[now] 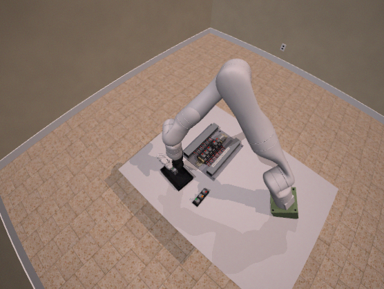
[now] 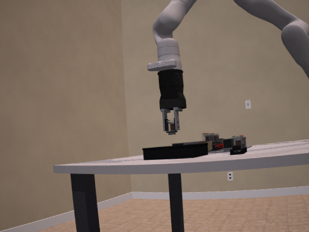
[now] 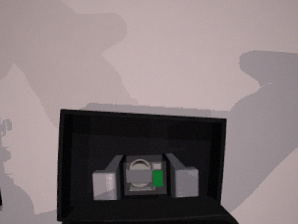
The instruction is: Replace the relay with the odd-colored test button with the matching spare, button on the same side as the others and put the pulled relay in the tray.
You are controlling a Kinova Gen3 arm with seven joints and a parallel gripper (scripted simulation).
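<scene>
The black tray is 80 mm below my hand and 10 mm to the right of it. Round my hand: spare holder: 180 mm behind, 90 mm below, 60 mm to the right; relay panel: 290 mm to the right, 100 mm below, 30 mm ahead; red wiring: 280 mm to the right, 80 mm below, 20 mm behind.
</scene>
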